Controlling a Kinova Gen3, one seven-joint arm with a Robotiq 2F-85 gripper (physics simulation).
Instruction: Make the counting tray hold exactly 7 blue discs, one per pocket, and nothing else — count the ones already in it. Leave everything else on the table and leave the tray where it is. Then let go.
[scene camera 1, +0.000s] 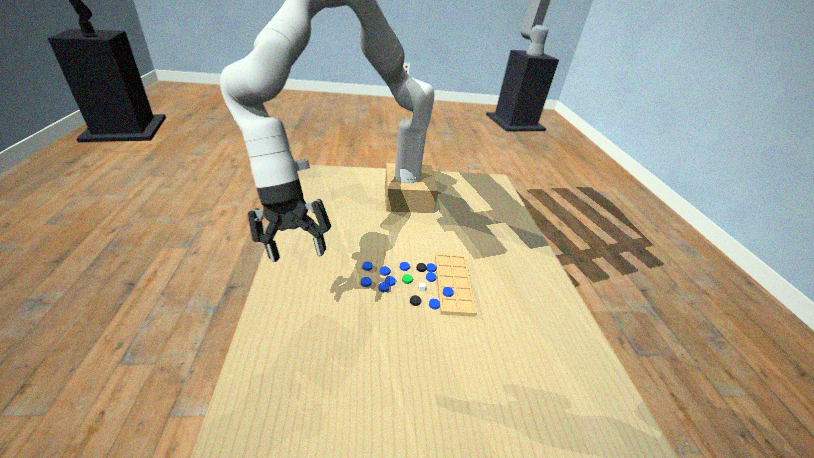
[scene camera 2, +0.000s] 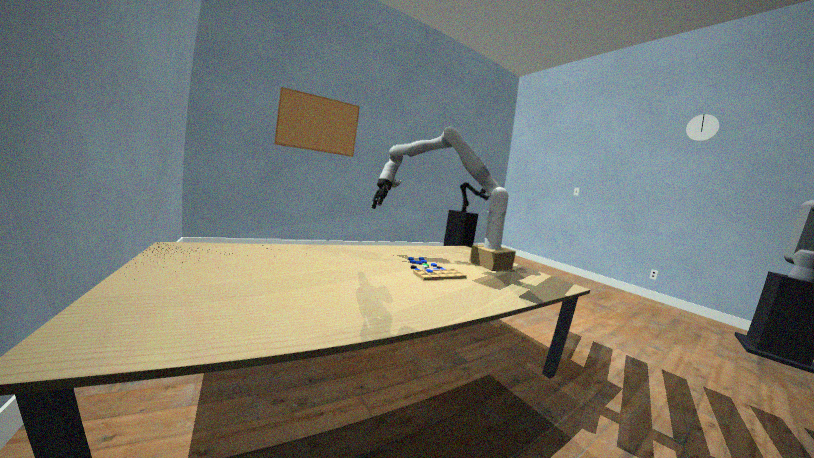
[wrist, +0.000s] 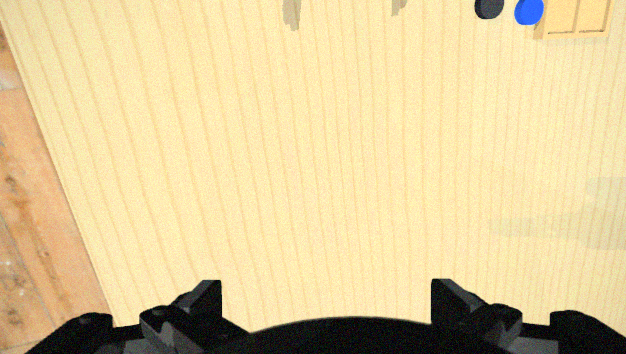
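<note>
The tan counting tray (scene camera 1: 458, 312) (scene camera 2: 445, 277) (wrist: 575, 36) lies flat with two columns of pockets. One blue disc (scene camera 1: 447, 291) sits in its left column, towards the front; the other pockets look empty. Several blue discs lie on the table left of the tray, among them one blue disc (scene camera 1: 434, 303) (wrist: 529, 11) close by its front left edge, two blue discs (scene camera 1: 431, 267) (scene camera 1: 430, 276) near its back left, and a looser group (scene camera 1: 384, 270) farther left. My gripper (scene camera 1: 296, 250) (scene camera 2: 376, 202) (wrist: 326, 302) is open and empty, high above the table, left of the discs.
A green disc (scene camera 1: 407, 279), a white cube (scene camera 1: 421, 286) and two black discs (scene camera 1: 421, 267) (scene camera 1: 415, 300) (wrist: 489, 7) lie among the blue discs. The arm's wooden base block (scene camera 1: 412, 199) (scene camera 2: 492, 258) stands behind them. Shadows fall across the table.
</note>
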